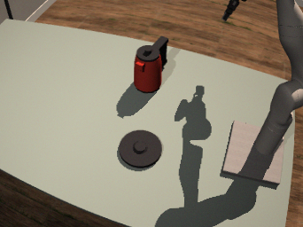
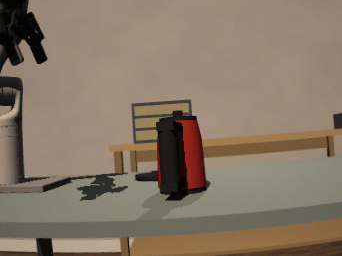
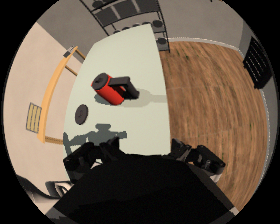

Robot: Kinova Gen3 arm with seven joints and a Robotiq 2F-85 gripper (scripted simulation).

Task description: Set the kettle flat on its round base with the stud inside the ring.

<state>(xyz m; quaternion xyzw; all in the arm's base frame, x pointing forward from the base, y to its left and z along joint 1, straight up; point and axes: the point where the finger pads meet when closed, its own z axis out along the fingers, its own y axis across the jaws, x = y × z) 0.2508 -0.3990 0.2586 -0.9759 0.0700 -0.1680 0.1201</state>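
Now: hand 26 cm short of the red kettle, 18 cm to the right of it and 18 cm above it. The rest, counted from my hand: round dark base: 20 cm ahead, 53 cm to the left, 26 cm below.
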